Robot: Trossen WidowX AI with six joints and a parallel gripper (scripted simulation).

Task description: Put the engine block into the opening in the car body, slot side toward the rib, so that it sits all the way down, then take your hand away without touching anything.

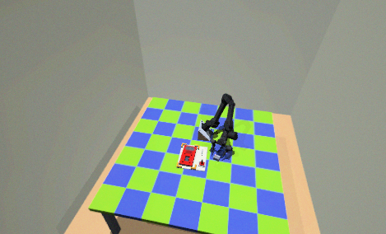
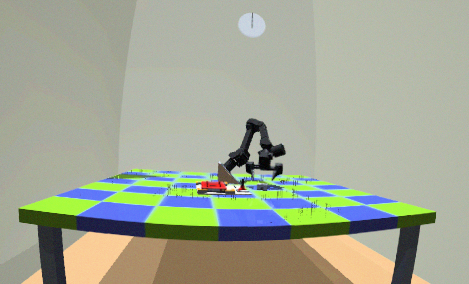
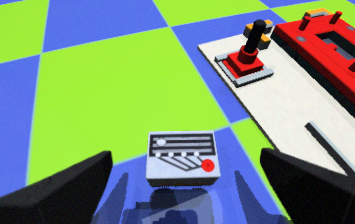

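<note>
Now: the grey engine block 1 cm ahead of my gripper tip and 4 cm below it. The rest, counted from my gripper tip: grey holder 8 cm ahead, 12 cm to the right, 1 cm below; then white-and-grey base plate 2 cm ahead, 21 cm to the right, 4 cm below.
</note>
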